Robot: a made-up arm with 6 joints. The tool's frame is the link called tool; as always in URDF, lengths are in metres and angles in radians. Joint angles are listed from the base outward.
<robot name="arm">
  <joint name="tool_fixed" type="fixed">
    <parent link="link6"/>
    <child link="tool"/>
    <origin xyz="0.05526 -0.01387 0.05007" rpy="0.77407 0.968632 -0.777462"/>
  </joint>
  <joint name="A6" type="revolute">
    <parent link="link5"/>
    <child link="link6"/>
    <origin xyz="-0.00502 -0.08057 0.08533" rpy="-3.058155 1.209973 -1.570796"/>
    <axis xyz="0 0 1"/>
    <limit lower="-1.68" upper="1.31"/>
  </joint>
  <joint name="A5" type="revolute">
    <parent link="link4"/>
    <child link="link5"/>
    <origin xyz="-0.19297 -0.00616 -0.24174" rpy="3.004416 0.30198 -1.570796"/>
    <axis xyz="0 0 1"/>
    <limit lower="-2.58" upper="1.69"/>
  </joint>
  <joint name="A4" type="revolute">
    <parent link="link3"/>
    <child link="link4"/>
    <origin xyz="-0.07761 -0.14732 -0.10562" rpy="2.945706 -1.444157 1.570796"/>
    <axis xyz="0 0 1"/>
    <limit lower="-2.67" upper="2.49"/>
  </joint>
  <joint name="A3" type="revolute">
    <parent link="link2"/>
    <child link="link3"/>
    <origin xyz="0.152 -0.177 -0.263" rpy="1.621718 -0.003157 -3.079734"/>
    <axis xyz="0 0 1"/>
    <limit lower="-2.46" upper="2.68"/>
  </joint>
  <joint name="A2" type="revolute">
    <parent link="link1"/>
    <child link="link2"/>
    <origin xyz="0.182 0.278 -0.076" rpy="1.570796 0 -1.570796"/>
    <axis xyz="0 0 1"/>
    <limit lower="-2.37" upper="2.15"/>
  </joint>
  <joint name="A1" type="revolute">
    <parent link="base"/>
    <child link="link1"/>
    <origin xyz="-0.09 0.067 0.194" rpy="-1.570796 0 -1.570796"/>
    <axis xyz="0 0 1"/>
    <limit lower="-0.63" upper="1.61"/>
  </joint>
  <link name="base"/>
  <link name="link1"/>
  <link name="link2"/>
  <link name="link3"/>
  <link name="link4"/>
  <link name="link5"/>
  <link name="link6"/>
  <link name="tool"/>
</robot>
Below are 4 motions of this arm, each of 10 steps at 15 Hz.
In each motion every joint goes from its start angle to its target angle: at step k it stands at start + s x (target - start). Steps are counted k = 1, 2, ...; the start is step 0. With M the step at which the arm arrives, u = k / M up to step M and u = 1 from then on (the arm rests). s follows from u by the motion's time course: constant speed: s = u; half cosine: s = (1 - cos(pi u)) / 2; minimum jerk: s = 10 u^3 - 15 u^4 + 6 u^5.
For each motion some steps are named. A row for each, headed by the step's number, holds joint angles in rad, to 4 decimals.
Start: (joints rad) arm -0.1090 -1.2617 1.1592 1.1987 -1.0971 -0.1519
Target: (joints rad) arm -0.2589 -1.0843 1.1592 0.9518 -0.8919 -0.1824
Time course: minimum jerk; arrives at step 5
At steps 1, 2, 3, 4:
1: -0.1177 -1.2514 1.1592 1.1844 -1.0852 -0.1537
2: -0.1566 -1.2054 1.1592 1.1203 -1.0320 -0.1616
3: -0.2113 -1.1406 1.1592 1.0302 -0.9570 -0.1727
4: -0.2502 -1.0946 1.1592 0.9661 -0.9038 -0.1806

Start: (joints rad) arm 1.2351 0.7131 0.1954 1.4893 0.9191 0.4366
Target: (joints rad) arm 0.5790 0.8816 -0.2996 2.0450 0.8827 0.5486
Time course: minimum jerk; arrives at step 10
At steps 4, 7, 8, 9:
4: 1.0268 0.7666 0.0383 1.6657 0.9075 0.4722
7: 0.6860 0.8541 -0.2189 1.9544 0.8886 0.5303
8: 0.6170 0.8718 -0.2709 2.0128 0.8848 0.5421
9: 0.5846 0.8802 -0.2954 2.0402 0.8830 0.5476

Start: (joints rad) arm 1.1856 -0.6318 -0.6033 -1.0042 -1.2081 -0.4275
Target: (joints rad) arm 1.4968 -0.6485 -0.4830 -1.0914 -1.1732 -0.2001
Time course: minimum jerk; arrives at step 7
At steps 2, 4, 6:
2: 1.2306 -0.6342 -0.5859 -1.0168 -1.2030 -0.3946
4: 1.3823 -0.6424 -0.5273 -1.0593 -1.1860 -0.2838
6: 1.4896 -0.6481 -0.4858 -1.0894 -1.1740 -0.2054

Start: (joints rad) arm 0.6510 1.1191 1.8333 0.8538 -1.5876 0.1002
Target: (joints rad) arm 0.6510 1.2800 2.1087 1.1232 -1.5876 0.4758
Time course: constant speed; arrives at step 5
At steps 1, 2, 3, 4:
1: 0.6510 1.1513 1.8884 0.9077 -1.5876 0.1753
2: 0.6510 1.1835 1.9435 0.9616 -1.5876 0.2504
3: 0.6510 1.2156 1.9985 1.0154 -1.5876 0.3256
4: 0.6510 1.2478 2.0536 1.0693 -1.5876 0.4007

